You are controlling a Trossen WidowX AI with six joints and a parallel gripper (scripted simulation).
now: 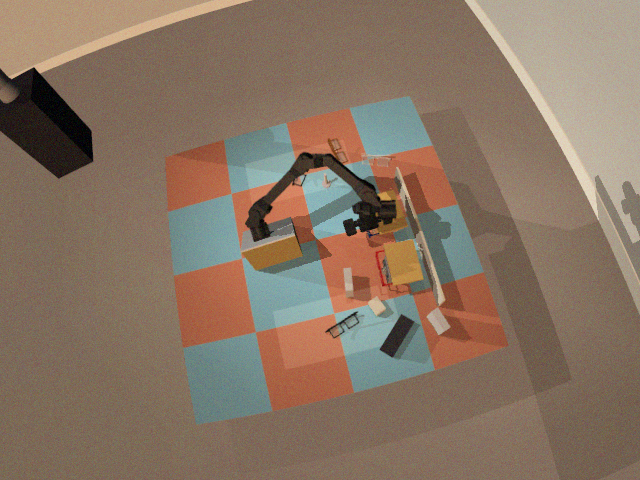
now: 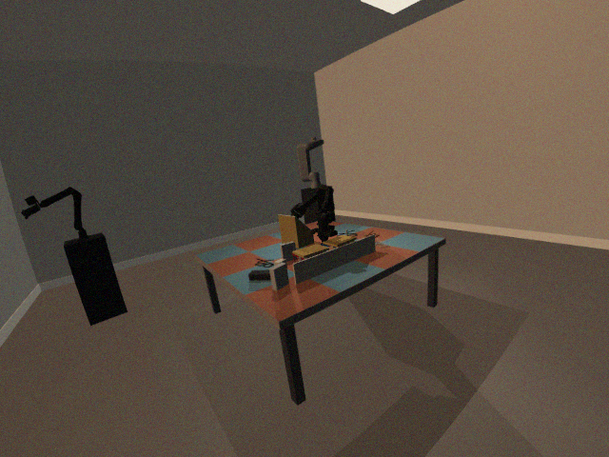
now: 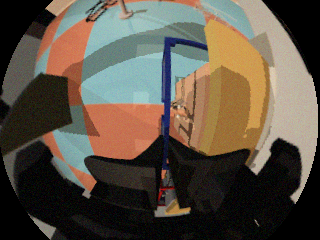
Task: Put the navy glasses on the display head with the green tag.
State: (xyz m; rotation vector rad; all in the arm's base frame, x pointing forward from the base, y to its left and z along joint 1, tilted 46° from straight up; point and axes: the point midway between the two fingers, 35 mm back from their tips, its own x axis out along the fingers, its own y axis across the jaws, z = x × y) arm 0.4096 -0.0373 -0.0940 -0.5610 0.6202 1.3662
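The yellow-topped head is 7 cm ahead of my gripper tip, 3 cm to the left of it and 1 cm below it. From my gripper tip the other things lie so: black case 43 cm to the right, 6 cm behind, 5 cm below; then display head 19 cm to the right, 4 cm ahead, 1 cm below; then pale backboard 19 cm ahead, 10 cm to the right, 1 cm below.
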